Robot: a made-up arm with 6 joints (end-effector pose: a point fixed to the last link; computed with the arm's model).
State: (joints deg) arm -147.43 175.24 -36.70 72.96 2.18 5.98
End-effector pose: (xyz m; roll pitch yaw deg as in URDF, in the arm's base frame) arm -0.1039 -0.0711 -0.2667 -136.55 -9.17 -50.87
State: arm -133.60 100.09 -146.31 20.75 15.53 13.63
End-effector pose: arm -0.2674 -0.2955 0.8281 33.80 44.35 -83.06
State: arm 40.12 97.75 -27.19 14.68 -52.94 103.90
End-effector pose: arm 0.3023 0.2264 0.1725 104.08 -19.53 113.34
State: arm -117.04 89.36 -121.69 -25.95 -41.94 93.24
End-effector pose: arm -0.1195 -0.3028 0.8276 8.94 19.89 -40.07
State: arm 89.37 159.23 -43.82 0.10 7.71 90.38
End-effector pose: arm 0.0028 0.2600 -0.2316 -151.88 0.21 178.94
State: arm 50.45 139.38 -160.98 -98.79 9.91 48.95
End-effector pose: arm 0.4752 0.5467 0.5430 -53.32 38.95 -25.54
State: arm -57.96 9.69 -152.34 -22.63 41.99 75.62
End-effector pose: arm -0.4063 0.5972 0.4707 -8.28 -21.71 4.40
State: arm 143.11 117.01 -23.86 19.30 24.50 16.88
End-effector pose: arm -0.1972 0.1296 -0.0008 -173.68 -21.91 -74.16
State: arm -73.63 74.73 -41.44 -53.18 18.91 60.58
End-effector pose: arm 0.0676 -0.3289 0.3023 -175.83 51.61 92.39
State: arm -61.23 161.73 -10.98 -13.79 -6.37 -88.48
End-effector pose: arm 0.0321 -0.0527 -0.1127 131.21 10.22 -144.39
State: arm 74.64 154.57 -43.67 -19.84 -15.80 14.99
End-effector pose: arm 0.0767 0.3165 -0.2177 174.64 -0.61 -101.22
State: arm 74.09 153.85 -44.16 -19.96 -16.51 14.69
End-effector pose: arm 0.0817 0.3244 -0.2140 174.52 1.31 -101.42
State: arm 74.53 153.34 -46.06 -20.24 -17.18 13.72
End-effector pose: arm 0.0836 0.3430 -0.2124 174.55 4.45 -99.80
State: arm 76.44 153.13 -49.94 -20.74 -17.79 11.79
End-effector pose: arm 0.0790 0.3767 -0.2121 175.04 9.29 -95.46
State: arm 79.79 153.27 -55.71 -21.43 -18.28 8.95
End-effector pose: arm 0.0640 0.4244 -0.2110 176.50 15.54 -88.36
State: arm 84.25 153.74 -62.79 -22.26 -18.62 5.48
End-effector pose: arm 0.0353 0.4796 -0.2063 179.40 22.41 -78.84
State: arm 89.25 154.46 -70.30 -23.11 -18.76 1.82
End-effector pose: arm -0.0065 0.5328 -0.1973 -176.17 28.80 -67.76
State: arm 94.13 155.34 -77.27 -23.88 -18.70 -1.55
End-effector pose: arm -0.0554 0.5752 -0.1861 -170.80 33.74 -56.48
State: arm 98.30 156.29 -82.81 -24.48 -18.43 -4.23
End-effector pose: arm -0.1020 0.6022 -0.1769 -165.80 36.72 -46.75
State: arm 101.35 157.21 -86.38 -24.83 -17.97 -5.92
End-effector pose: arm -0.1374 0.6142 -0.1734 -162.57 37.86 -40.20
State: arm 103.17 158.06 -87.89 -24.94 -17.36 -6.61
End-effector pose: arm -0.1576 0.6145 -0.1773 -161.70 37.56 -37.34
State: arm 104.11 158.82 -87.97 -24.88 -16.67 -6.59
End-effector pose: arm -0.1661 0.6081 -0.1862 -162.52 36.40 -37.08
